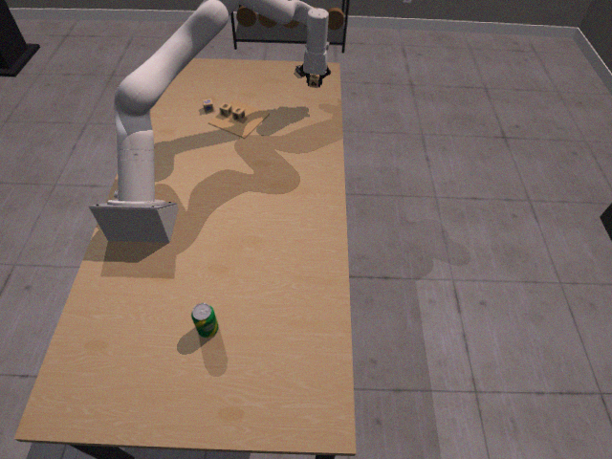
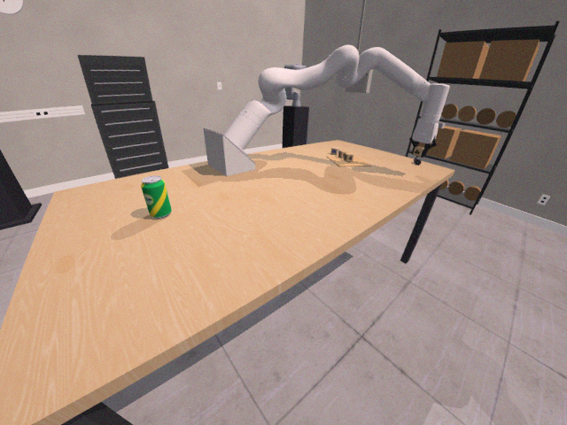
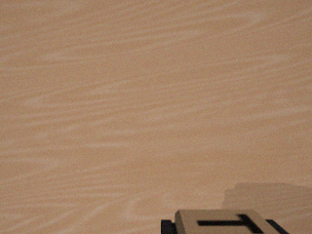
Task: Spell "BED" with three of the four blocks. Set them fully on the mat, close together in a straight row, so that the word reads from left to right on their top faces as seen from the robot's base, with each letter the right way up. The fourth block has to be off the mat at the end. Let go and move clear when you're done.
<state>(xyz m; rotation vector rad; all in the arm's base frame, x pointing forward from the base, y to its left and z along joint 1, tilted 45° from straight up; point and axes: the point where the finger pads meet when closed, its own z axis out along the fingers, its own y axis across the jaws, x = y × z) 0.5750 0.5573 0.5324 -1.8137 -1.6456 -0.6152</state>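
Now: the tan mat 330 mm behind my hand, 150 mm to the right of it and 120 mm below it. From my hand the other things lie so: green can (260 mm behind, 1160 mm to the right, 60 mm below); then wooden letter block (right at my hand); then small dark object (80 mm behind, 250 mm to the left, 100 mm below).
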